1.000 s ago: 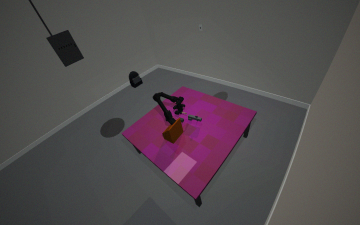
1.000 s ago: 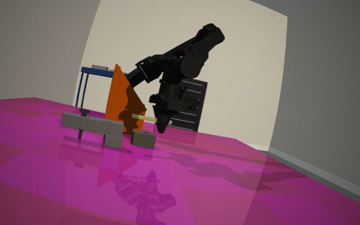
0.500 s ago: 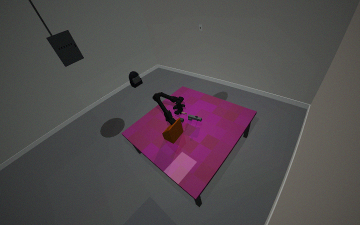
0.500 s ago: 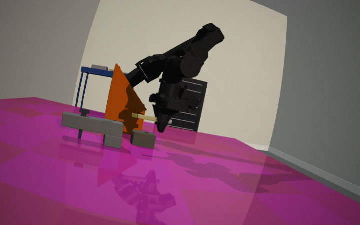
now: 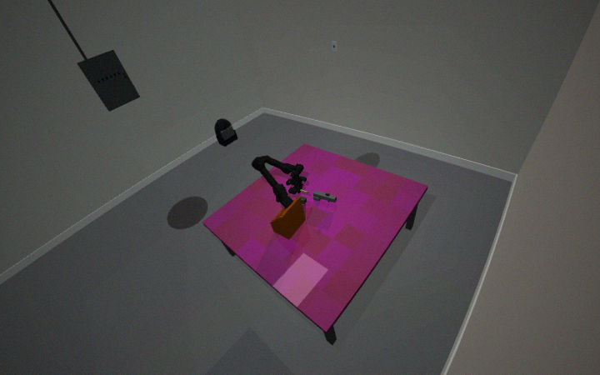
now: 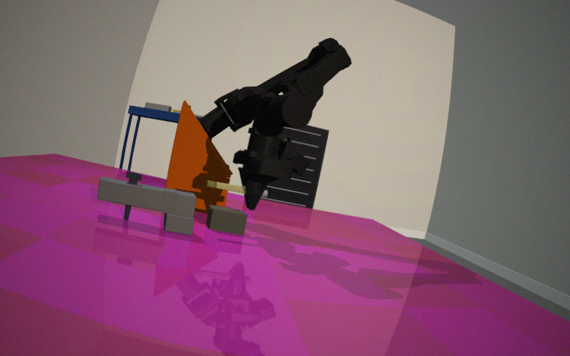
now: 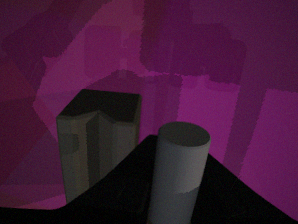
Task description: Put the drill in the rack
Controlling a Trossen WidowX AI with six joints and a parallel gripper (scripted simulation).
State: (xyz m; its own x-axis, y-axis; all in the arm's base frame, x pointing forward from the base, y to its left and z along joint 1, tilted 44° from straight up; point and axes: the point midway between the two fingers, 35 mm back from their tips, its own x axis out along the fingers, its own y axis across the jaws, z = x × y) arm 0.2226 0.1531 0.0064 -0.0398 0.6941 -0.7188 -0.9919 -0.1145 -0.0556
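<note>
Right now the drill is 10 mm ahead of my gripper tip, 40 mm to the right of it and 30 mm above it. Also, from my gripper tip: dark key: 70 mm ahead, 230 mm to the right; rack: 30 mm behind, 40 mm to the right, 30 mm below; grey housing: 60 mm ahead, 190 mm to the right, 10 mm below.
</note>
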